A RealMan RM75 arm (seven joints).
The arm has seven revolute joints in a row. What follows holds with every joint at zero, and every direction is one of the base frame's.
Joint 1 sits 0.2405 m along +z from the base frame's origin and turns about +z.
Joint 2 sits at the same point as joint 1 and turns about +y.
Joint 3 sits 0.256 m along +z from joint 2 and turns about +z.
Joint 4 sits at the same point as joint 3 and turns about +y.
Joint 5 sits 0.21 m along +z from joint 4 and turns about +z.
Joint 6 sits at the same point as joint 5 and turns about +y.
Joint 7 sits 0.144 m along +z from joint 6 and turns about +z.
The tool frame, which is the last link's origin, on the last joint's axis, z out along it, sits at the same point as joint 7; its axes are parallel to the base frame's.
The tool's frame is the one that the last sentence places.
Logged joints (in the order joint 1, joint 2, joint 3, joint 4, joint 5, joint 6, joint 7), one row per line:
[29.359, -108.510, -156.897, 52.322, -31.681, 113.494, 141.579]
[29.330, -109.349, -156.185, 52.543, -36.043, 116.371, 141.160]
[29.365, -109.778, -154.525, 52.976, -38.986, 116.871, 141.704]
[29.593, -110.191, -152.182, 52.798, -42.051, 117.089, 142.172]
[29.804, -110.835, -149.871, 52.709, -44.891, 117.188, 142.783]
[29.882, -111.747, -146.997, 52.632, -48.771, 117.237, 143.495]
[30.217, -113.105, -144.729, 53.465, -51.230, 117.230, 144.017]
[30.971, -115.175, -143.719, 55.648, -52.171, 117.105, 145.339]
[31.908, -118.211, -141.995, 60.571, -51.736, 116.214, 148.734]
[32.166, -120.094, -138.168, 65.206, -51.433, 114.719, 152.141]
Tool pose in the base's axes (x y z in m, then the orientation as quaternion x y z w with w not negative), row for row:
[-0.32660, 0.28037, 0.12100, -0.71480, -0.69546, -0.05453, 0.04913]
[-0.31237, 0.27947, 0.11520, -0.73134, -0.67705, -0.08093, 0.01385]
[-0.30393, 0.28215, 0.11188, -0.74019, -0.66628, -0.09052, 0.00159]
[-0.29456, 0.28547, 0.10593, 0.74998, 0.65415, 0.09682, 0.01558]
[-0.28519, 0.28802, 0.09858, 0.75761, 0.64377, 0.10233, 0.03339]
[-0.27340, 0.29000, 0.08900, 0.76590, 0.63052, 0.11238, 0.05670]
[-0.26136, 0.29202, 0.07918, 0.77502, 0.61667, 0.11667, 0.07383]
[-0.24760, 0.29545, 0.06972, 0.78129, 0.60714, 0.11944, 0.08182]
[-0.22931, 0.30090, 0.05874, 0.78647, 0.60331, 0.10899, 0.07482]
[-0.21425, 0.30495, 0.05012, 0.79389, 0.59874, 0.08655, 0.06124]
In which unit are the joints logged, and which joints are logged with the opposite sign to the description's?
The joints are logged in degrees. Opposite sign: joint 1, joint 4, joint 7.
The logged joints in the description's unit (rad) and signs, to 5 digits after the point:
[-0.51241, -1.89386, -2.73837, -0.91319, -0.55294, 1.98084, -2.47102]
[-0.51191, -1.90850, -2.72594, -0.91705, -0.62907, 2.03106, -2.46371]
[-0.51252, -1.91599, -2.69697, -0.92461, -0.68043, 2.03978, -2.47320]
[-0.51650, -1.92320, -2.65608, -0.92150, -0.73393, 2.04359, -2.48137]
[-0.52018, -1.93444, -2.61574, -0.91995, -0.78350, 2.04532, -2.49203]
[-0.52154, -1.95035, -2.56558, -0.91860, -0.85121, 2.04617, -2.50446]
[-0.52739, -1.97405, -2.52600, -0.93314, -0.89413, 2.04605, -2.51357]
[-0.54055, -2.01018, -2.50837, -0.97124, -0.91056, 2.04387, -2.53664]
[-0.55690, -2.06317, -2.47828, -1.05716, -0.90296, 2.02832, -2.59590]
[-0.56140, -2.09604, -2.41149, -1.13806, -0.89768, 2.00222, -2.65536]

